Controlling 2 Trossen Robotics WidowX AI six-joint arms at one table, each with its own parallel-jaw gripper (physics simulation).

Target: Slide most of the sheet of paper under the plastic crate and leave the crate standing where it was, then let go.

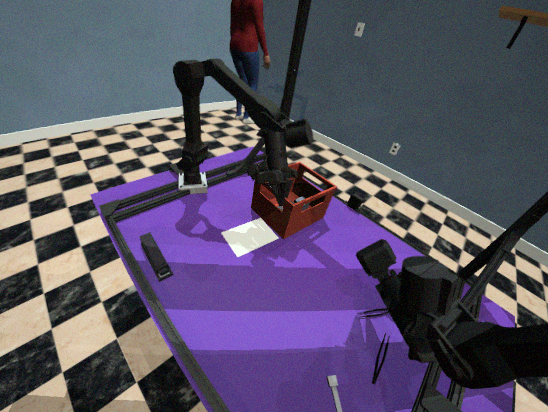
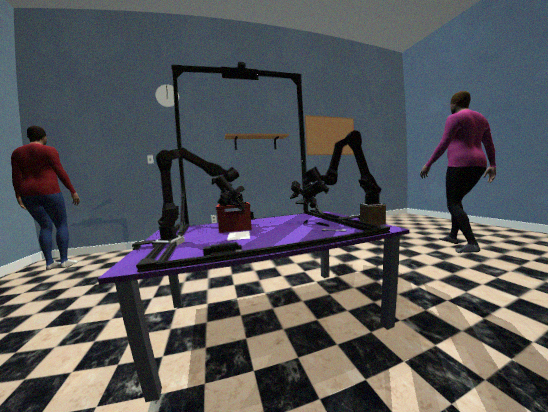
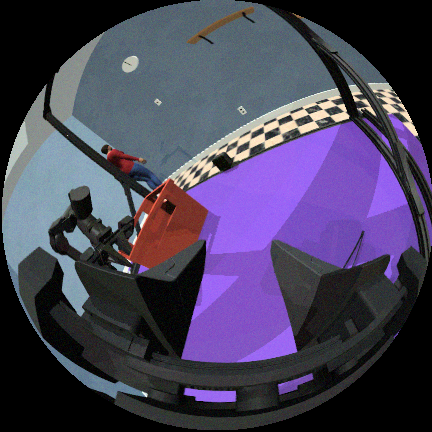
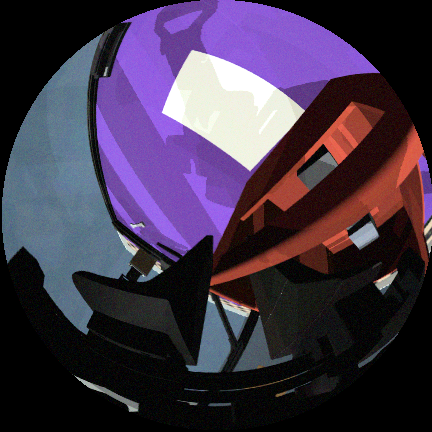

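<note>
A white sheet of paper (image 1: 248, 237) (image 2: 238, 235) (image 4: 227, 110) lies flat on the purple table. Its edge meets the foot of the red plastic crate (image 1: 302, 220) (image 2: 234, 220) (image 3: 180, 227) (image 4: 367, 197); how much lies beneath the crate is hidden. The crate looks upright; a slight tilt or lift cannot be told. My right gripper (image 1: 281, 202) (image 4: 228, 241) is shut on the crate's upper wall on the side nearer the paper, one finger inside and one outside. My left gripper (image 3: 238, 246) is partly open and empty, above the table and away from both crate and paper.
A dark stapler-like thing (image 1: 156, 257) (image 2: 222, 248) lies left of the paper. A thin black tweezers-like thing (image 1: 381, 357) and a white-headed tool (image 1: 333, 382) lie near the left arm. A small black box (image 1: 356, 201) (image 3: 223, 161) is at the table edge.
</note>
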